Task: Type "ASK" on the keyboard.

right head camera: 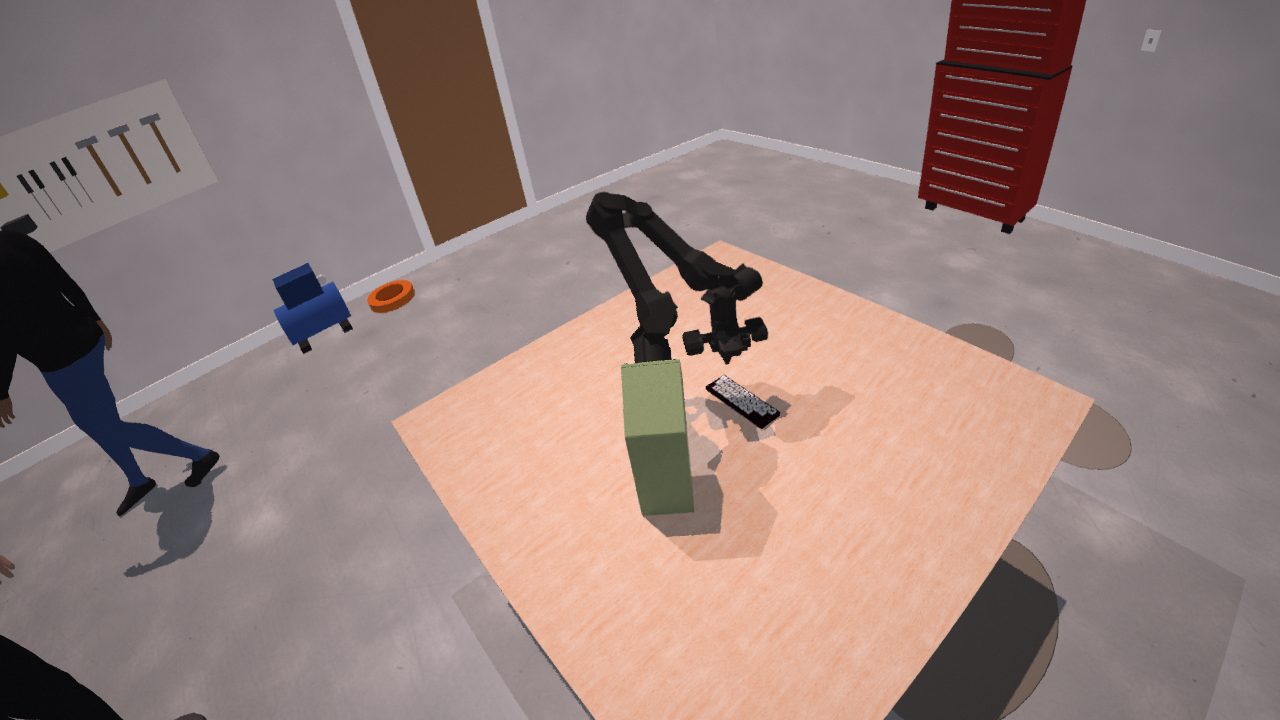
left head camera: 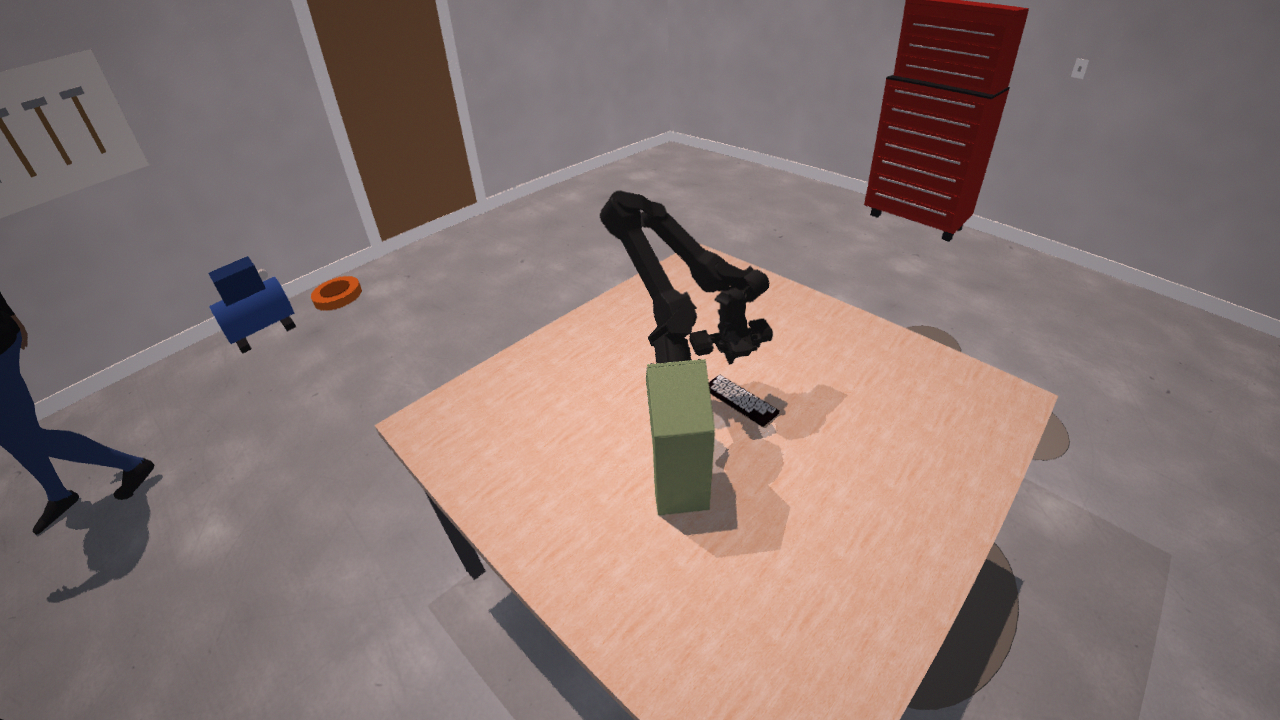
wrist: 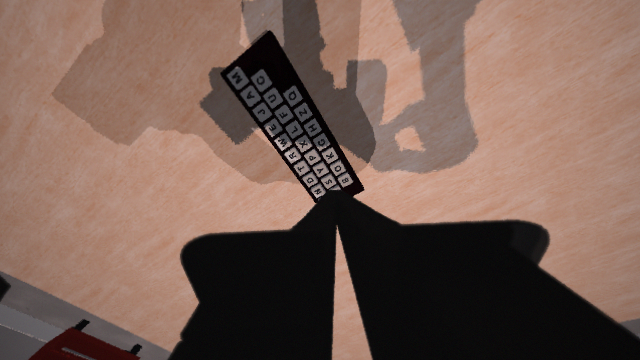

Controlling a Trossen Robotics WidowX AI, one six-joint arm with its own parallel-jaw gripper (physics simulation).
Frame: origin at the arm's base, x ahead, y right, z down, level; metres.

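Seen in the pictures: gripper, fingertip midpoint: [right head camera: 726, 363] [left head camera: 729, 363] [wrist: 334, 197]; arm's base, origin of the base link: [right head camera: 652, 369] [left head camera: 674, 369].
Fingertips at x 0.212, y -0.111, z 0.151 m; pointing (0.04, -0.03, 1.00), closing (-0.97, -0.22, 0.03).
Pixels of each thing's top centre, then the offset from my fingertips to it. Level surfaces: height alone.
- small black keyboard, middle of its top: [wrist: 301, 140] [right head camera: 741, 397] [left head camera: 740, 396] dy +0.019, dx +0.028, dz +0.106 m
- K key, middle of its top: [wrist: 330, 156] dy -0.007, dx +0.001, dz +0.106 m
- S key, middle of its top: [wrist: 328, 182] dy -0.039, dx +0.011, dz +0.106 m
- wooden table, its level: dz +0.124 m
The small black keyboard [left head camera: 744, 400] [right head camera: 742, 401] [wrist: 306, 151] with pale keys lies on the table. In the wrist view it runs diagonally; the A key [wrist: 249, 96] is near its far upper end, and the K key [wrist: 329, 155] and S key [wrist: 328, 181] are near its lower end. My gripper [left head camera: 731, 359] [right head camera: 726, 359] [wrist: 334, 197] is shut and empty. It points down and hangs in the air above the keyboard, apart from it in the head views. In the wrist view its tips cover part of the keyboard's lower end, just below the S key.
A tall green box [left head camera: 682, 465] [right head camera: 660, 470] stands on the wooden table [left head camera: 537, 447] [right head camera: 537, 447], close to the keyboard and the arm base. Shadows of the arm fall across the keyboard and table. A red tool cabinet [left head camera: 930, 152] [right head camera: 993, 143] stands by the wall.
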